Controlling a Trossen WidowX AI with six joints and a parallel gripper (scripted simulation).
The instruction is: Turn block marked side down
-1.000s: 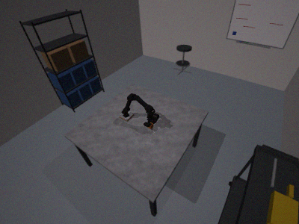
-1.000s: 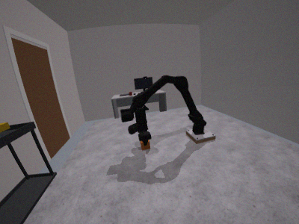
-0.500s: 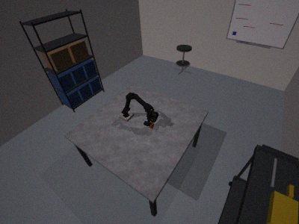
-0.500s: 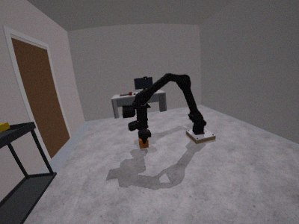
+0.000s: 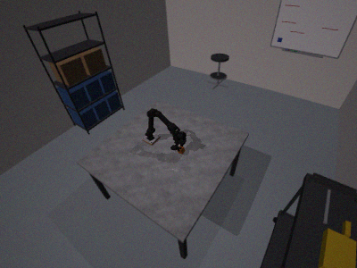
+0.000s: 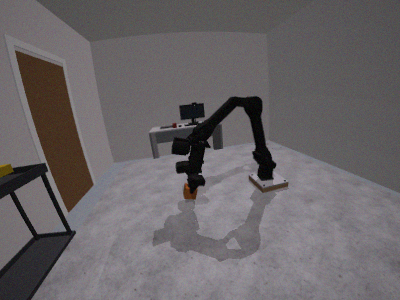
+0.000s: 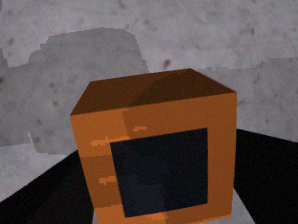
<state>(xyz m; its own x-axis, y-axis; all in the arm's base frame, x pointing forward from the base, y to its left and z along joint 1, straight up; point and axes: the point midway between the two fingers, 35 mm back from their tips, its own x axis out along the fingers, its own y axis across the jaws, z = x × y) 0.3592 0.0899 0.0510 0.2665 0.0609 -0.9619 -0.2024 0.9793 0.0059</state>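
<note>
My gripper tip is 1 cm below the orange block.
</note>
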